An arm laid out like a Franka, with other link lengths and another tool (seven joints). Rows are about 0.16 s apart.
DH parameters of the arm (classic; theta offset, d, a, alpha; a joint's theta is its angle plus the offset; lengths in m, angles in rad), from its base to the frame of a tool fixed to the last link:
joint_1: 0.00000 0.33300 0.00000 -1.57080
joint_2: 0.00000 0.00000 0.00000 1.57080
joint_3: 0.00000 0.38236 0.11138 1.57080
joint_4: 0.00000 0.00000 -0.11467 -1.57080
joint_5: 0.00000 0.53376 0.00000 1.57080
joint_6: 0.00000 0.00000 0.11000 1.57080
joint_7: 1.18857 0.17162 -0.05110 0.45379
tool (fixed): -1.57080 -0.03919 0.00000 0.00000
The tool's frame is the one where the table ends.
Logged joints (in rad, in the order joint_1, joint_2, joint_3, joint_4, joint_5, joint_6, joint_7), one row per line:
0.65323, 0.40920, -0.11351, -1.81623, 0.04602, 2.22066, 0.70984
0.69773, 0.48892, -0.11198, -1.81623, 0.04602, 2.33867, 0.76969
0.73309, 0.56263, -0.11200, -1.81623, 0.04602, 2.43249, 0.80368
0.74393, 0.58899, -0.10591, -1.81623, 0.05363, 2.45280, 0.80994
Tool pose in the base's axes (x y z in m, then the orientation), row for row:
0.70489, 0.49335, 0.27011, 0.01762, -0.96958, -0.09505, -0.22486
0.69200, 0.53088, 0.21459, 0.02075, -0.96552, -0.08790, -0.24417
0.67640, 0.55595, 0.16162, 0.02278, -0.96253, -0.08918, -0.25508
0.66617, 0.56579, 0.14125, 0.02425, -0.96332, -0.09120, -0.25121
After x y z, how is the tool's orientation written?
As a quaternion, w x y z.
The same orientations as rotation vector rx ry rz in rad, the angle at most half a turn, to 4 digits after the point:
-3.0123, -0.2953, -0.6986
-2.9938, -0.2726, -0.7571
-2.9808, -0.2762, -0.7899
-2.9805, -0.2822, -0.7772

